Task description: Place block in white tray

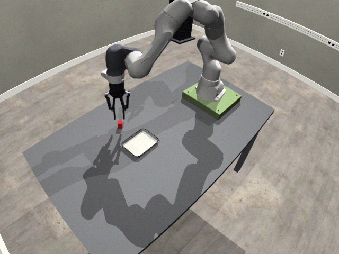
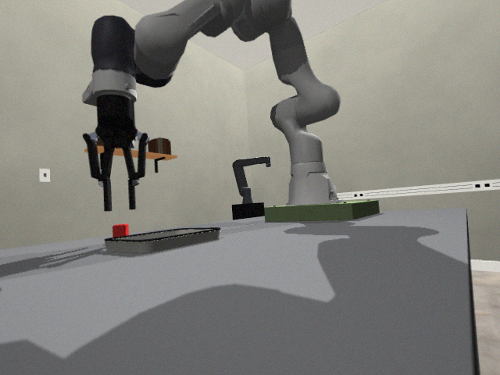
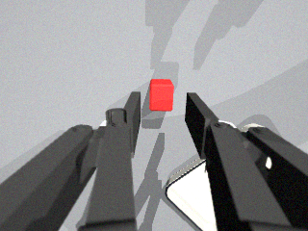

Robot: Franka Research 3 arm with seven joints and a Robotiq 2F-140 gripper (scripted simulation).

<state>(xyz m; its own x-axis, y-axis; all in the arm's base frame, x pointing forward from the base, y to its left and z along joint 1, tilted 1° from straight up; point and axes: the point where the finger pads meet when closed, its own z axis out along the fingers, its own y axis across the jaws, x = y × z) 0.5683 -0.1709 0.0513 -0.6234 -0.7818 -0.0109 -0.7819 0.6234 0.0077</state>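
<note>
Now: the red block 80 mm below my hand. Also, from my hand: white tray 170 mm to the left, 90 mm below.
</note>
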